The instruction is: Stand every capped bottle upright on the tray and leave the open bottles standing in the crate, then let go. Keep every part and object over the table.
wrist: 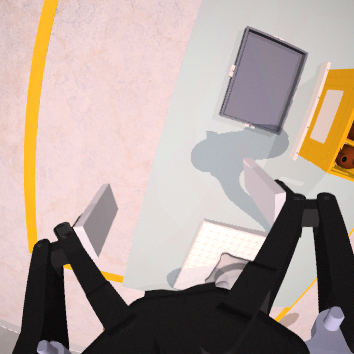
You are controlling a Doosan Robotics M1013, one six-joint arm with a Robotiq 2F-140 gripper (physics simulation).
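Places are measured from the arm's base along level axes (x ahead, y left, z up), in metres.
Where they show: gripper, fingertip midpoint: (177, 184); arm's base, origin of the base link: (232, 272).
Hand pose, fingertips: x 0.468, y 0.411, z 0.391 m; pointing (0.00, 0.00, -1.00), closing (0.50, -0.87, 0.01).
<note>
Things, the pixels of their centre, and the offset from my fingertips. "pt": a spot on its surface instead. Level surfaces: height alone.
- grey tray, surface spot: (265, 82) pt dz -0.419, dx +0.194, dy -0.206 m
- yellow crate, body centre: (348, 125) dz -0.337, dx +0.188, dy -0.472 m
- pale green table, its level: dz -0.424 m
- whitish strip, surface spot: (311, 112) pt dz -0.395, dx +0.175, dy -0.371 m
The grey tray (265, 82) lies on the table in the upper right of the wrist view, and no bottle stands on it. The yellow crate (312, 142) is cut off by the right edge of the view. Part of a brown bottle (345, 157) shows in its near compartment, and a sliver of another brown bottle (351, 131) shows beyond it. Whether these are capped cannot be told for certain; the rest of the crate is out of view. My gripper (177, 184) is open and empty, with its fingers wide apart, high above the table.
The pale green table (175, 110) ends at a slanting left edge, with pinkish floor and a yellow line (34, 125) beyond. A white perforated plate (202, 250) with the arm's base lies at the bottom, partly behind the gripper. A whitish strip (311, 112) stands along the crate's left side.
</note>
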